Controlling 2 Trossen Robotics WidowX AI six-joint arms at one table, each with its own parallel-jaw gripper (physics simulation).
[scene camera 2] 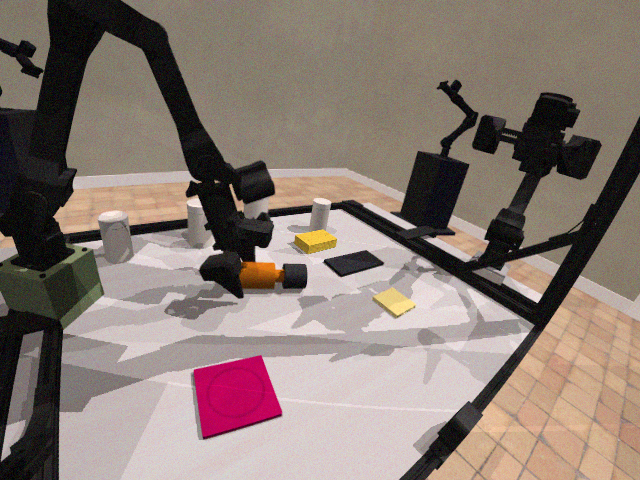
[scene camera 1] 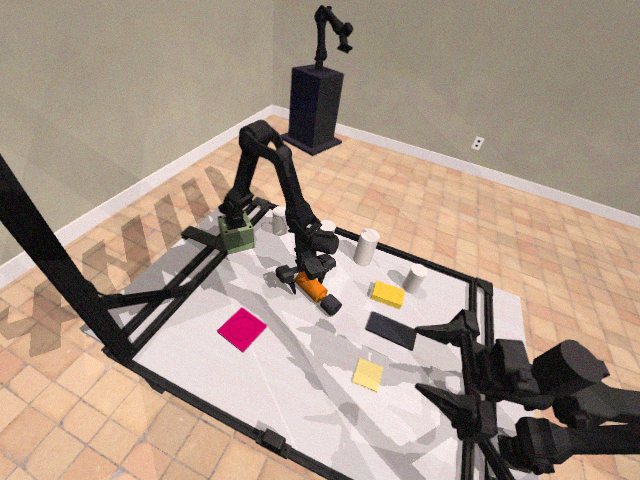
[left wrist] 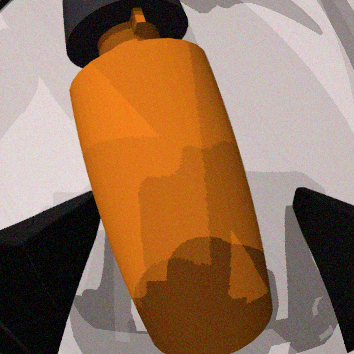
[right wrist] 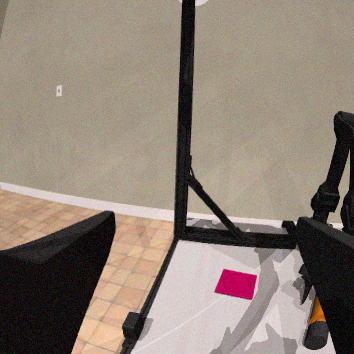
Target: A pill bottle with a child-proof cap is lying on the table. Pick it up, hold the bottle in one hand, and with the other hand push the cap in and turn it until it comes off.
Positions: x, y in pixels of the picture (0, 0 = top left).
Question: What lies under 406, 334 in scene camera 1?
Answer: A dark pad.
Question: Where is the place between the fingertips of the right gripper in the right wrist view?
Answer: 210, 225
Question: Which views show the right gripper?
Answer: Scene camera 2, scene camera 1 and the right wrist view only.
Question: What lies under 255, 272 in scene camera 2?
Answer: An orange pill bottle.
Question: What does the right gripper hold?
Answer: Nothing.
